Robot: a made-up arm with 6 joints.
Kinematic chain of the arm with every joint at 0, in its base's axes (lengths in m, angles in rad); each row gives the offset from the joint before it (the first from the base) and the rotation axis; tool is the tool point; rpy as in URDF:
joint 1: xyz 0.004 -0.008 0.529 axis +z
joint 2: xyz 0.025 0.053 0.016 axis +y
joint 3: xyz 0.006 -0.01 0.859 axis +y
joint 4: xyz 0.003 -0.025 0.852 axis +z
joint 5: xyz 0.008 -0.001 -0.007 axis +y
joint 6: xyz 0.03 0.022 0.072 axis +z
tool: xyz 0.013 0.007 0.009 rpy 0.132 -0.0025 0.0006
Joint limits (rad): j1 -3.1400..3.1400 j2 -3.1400..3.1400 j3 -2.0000..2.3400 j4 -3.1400..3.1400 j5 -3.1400..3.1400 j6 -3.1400..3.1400
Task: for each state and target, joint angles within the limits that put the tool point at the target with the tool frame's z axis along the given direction. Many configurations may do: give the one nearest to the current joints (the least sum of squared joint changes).
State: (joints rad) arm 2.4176 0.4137 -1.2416 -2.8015 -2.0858 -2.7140
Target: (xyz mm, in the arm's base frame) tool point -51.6 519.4 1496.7 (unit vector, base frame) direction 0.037 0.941 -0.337
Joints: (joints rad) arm 1.6594 1.3090 -1.8091 -3.1383 -2.3684 -2.7446
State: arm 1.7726 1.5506 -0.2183 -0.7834 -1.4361 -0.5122
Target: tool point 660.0 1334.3 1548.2 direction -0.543 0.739 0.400
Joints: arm 1.0875 1.0831 -0.2491 -1.6750 -0.8943 -0.5398
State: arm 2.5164 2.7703 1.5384 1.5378 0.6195 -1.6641
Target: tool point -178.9 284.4 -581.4 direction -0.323 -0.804 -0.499
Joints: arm 1.8414 2.0279 1.6141 0.9565 0.8267 -1.5931
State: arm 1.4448 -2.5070 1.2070 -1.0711 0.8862 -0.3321
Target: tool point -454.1 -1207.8 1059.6 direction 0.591 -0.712 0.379
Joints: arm 1.1424 -1.8042 1.1833 -1.5474 1.0305 -0.2726
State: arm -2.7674 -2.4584 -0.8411 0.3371 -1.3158 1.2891
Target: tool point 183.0 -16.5 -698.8 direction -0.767 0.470 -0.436
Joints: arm -3.0915 -2.1674 -1.5119 0.8200 -0.8386 1.2520
